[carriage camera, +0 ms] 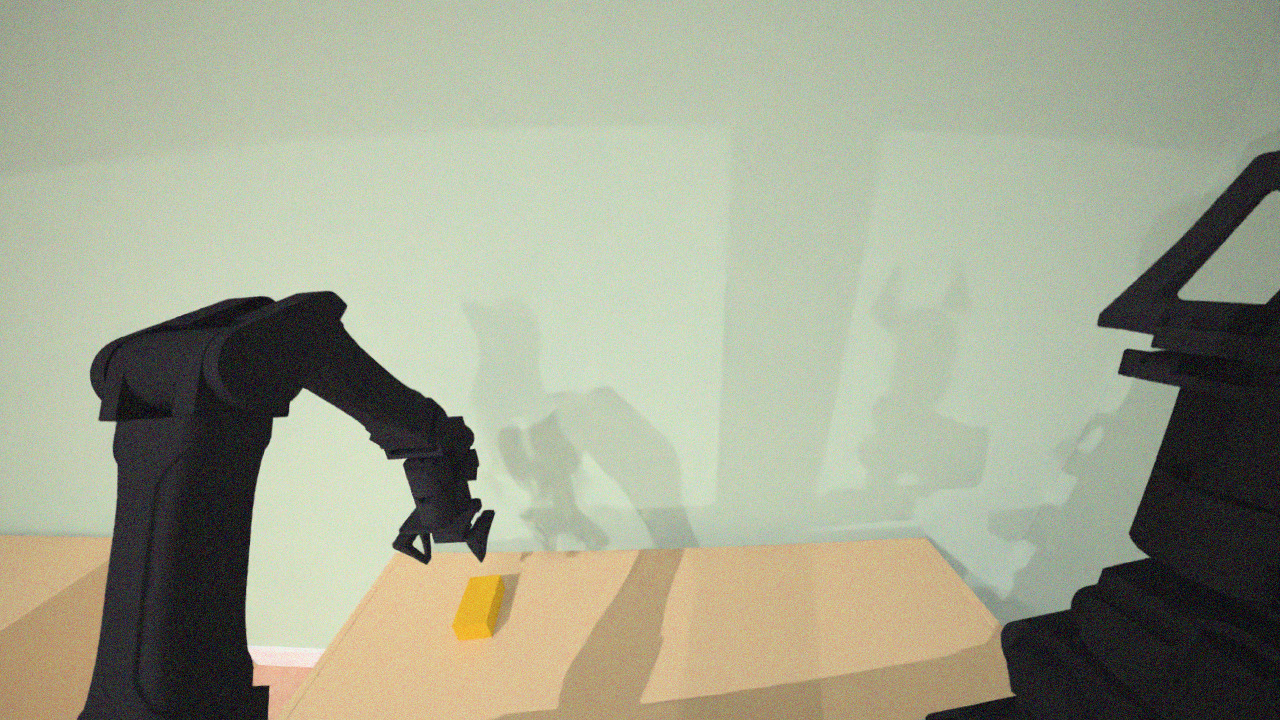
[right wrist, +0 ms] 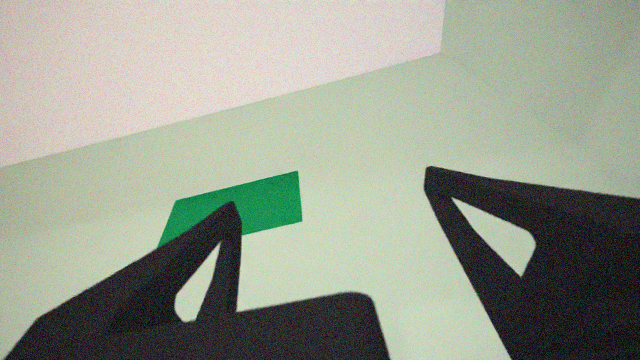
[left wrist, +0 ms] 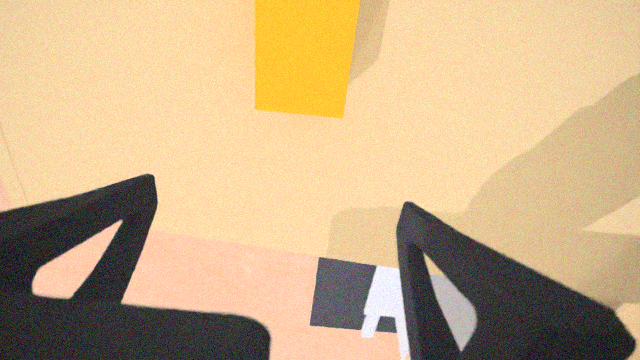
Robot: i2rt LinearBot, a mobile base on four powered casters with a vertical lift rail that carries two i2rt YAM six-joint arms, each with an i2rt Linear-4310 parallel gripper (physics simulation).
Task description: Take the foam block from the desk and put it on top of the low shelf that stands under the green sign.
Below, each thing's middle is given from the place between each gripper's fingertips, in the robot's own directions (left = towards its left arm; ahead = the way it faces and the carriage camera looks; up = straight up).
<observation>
Right now my left hand is 150 mm above the yellow foam block (carriage camera: 476, 617) and 20 mm short of it.
My right hand is 30 cm short of the yellow foam block, 62 cm to the right of it and 68 cm above it.
</observation>
